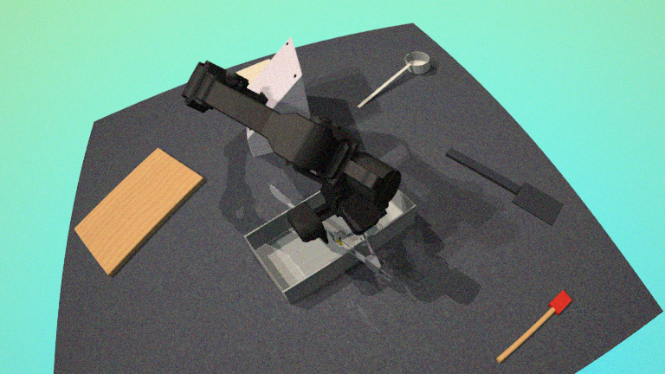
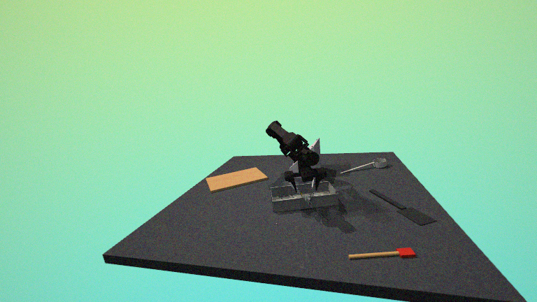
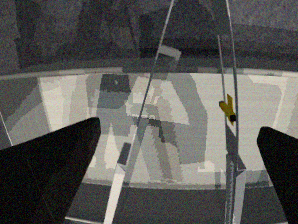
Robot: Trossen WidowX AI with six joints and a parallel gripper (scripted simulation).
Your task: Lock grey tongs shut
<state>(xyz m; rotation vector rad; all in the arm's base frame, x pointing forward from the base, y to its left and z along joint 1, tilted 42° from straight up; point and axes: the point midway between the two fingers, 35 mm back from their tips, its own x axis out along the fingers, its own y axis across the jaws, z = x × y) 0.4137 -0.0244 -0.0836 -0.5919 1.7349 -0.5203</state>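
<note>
My gripper tip is now 40 mm past the roasting tin, 20 mm to the left of it and 40 mm above it. Round my gripper tip: wooden board (370 mm behind, 450 mm to the right, 60 mm below); black spatula (40 mm ahead, 390 mm to the left, 70 mm below).
</note>
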